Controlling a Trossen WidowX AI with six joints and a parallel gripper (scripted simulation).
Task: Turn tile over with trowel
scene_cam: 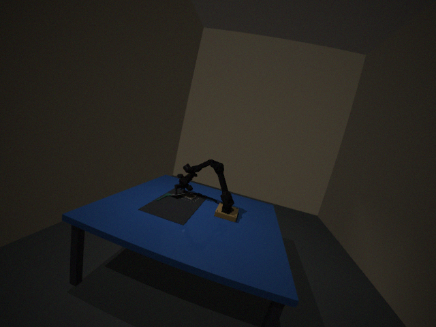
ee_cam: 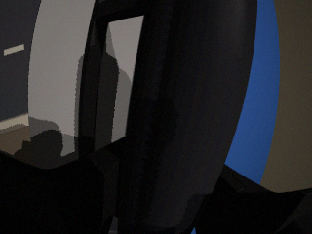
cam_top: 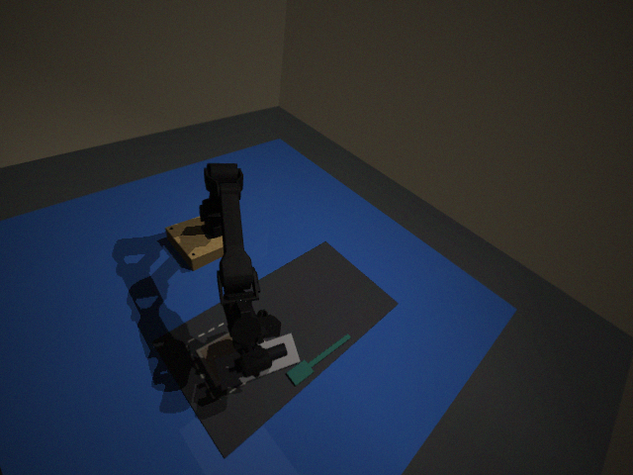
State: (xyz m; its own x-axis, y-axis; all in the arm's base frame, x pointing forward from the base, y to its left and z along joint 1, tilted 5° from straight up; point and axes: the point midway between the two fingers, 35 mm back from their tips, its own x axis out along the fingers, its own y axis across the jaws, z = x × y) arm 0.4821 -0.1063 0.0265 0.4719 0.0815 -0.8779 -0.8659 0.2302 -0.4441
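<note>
Right now my gripper tip is 4 cm short of the green long-handled tool, 16 cm to the right of it and 5 cm above it. From my gripper tip the other things lie so: trowel (3 cm behind); then square tile (9 cm behind, 3 cm to the right, 5 cm below); then dark mat (10 cm behind, 16 cm to the left, 7 cm below).
</note>
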